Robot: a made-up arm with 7 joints.
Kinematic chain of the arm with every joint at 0, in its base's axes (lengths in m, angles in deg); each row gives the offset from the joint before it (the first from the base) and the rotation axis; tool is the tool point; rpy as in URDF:
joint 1: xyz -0.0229 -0.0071 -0.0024 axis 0 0.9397 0.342
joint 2: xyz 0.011 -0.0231 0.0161 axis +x
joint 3: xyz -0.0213 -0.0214 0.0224 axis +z
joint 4: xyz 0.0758 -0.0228 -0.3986 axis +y
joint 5: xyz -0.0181 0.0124 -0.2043 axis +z
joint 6: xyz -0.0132 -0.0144 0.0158 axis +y
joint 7: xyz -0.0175 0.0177 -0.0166 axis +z
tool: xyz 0.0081 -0.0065 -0.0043 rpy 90 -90 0
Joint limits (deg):
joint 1: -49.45..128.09
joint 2: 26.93..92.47
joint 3: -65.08..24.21
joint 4: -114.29..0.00
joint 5: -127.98..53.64
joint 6: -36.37..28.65
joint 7: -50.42..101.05
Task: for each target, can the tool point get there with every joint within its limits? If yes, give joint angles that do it. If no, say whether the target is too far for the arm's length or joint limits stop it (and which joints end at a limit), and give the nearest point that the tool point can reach.
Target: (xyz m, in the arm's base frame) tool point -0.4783 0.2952 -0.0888
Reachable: yes | joints 89.25 47.70 12.44 -45.89 -3.87 19.20 46.08
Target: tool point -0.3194 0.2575 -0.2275
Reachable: yes | joints 76.83 72.05 -33.35 -99.86 -4.74 11.29 33.42
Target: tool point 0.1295 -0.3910 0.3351
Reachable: no: joint limits stop it (at a limit: joint 1, joint 2, joint 4, joint 5, joint 7) | nearest point 0.3369 -0.1051 -0.0380 | short by 0.514 m
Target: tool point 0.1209 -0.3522 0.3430
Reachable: no: joint limits stop it (at a limit: joint 1, joint 2, joint 4, joint 5, joint 7) | nearest point 0.3390 -0.0910 -0.0264 | short by 0.502 m
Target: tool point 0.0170 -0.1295 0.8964
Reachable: no: too far | nearest point -0.4091 0.0560 0.3893 | short by 0.688 m
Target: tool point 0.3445 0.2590 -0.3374
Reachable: yes | joints -27.86 34.90 4.17 -25.00 -99.33 1.03 -14.68
